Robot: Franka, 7 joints.
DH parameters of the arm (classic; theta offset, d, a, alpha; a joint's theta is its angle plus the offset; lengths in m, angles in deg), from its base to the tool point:
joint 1: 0 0.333 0 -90
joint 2: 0 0 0 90
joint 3: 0 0.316 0.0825 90
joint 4: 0 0 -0.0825 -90
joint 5: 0 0.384 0 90
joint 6: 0 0 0.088 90
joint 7: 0 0.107 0 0
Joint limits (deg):
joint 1: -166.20..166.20
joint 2: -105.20..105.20
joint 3: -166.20..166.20
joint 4: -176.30..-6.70
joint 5: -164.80..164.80
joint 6: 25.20..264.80
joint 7: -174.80..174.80
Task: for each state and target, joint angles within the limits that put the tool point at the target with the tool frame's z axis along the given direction. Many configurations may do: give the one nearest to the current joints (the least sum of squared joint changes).
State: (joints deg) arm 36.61 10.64 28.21 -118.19 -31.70 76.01 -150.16
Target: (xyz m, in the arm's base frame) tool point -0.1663 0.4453 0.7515 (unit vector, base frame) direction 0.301 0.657 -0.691
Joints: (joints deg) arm 67.30 -25.22 34.73 -103.29 -14.90 119.23 -150.16
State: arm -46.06 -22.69 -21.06 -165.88 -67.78 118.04 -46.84
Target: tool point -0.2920 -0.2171 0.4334 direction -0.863 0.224 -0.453
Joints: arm -93.60 -48.01 -36.71 -157.84 -94.93 103.03 -46.84
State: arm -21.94 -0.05 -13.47 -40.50 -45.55 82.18 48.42
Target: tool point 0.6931 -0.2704 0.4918 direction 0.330 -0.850 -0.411
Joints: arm -16.68 28.35 -4.83 -79.09 -70.35 135.60 48.42
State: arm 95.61 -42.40 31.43 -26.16 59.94 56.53 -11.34
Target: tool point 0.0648 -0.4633 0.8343 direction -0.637 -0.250 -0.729
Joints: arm 132.08 -73.29 18.55 -66.42 72.98 57.58 -11.34
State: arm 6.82 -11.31 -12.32 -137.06 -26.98 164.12 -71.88
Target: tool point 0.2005 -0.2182 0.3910 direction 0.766 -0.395 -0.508
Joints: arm -35.52 -36.06 -35.38 -176.30 -60.18 202.12 -71.88
